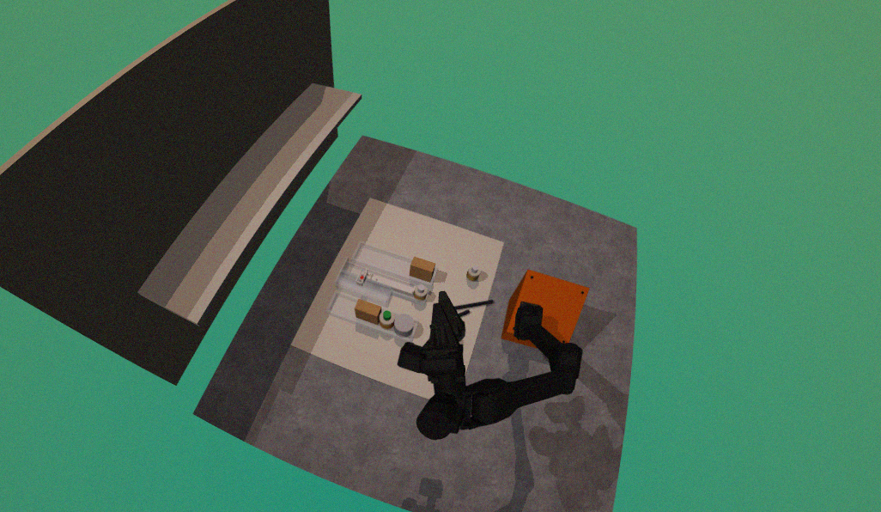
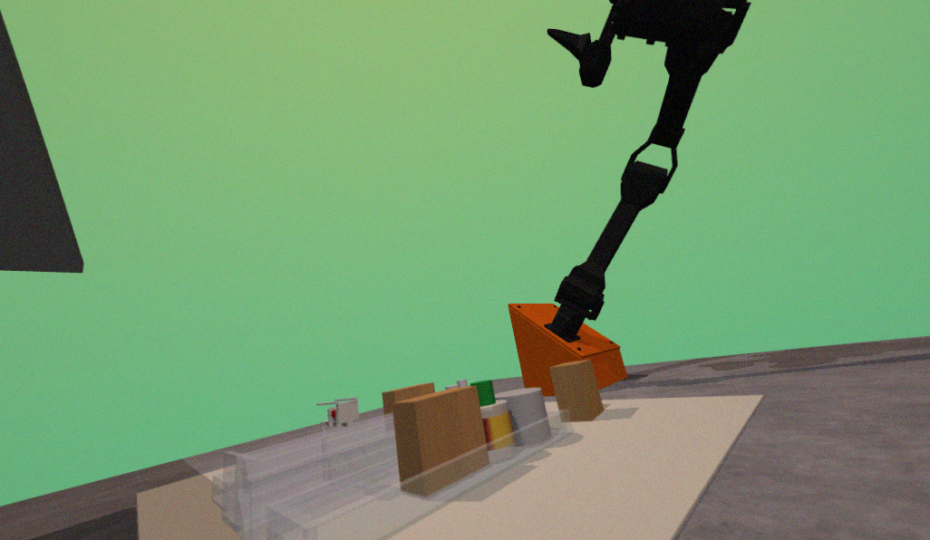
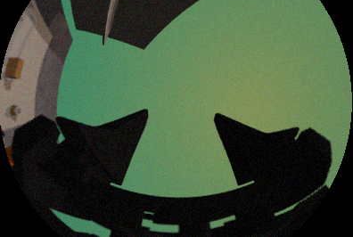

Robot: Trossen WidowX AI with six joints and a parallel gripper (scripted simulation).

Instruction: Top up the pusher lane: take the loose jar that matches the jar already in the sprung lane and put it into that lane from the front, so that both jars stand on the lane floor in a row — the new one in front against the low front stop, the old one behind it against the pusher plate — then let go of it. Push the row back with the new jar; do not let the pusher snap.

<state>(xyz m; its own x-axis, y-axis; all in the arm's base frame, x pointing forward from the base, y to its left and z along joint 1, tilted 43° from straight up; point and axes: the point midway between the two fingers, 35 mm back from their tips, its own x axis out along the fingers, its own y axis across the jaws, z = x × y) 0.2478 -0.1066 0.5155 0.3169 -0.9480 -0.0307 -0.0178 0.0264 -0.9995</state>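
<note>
My gripper tip is 80 mm short of the grey cylinder, 150 mm to the left of it and 550 mm above it. Round my gripper tip: red mark: 250 mm ahead, 260 mm to the right, 510 mm below; shelf: 560 mm ahead, 330 mm to the right, 210 mm below; sprung lane: 210 mm ahead, 270 mm to the right, 560 mm below.
</note>
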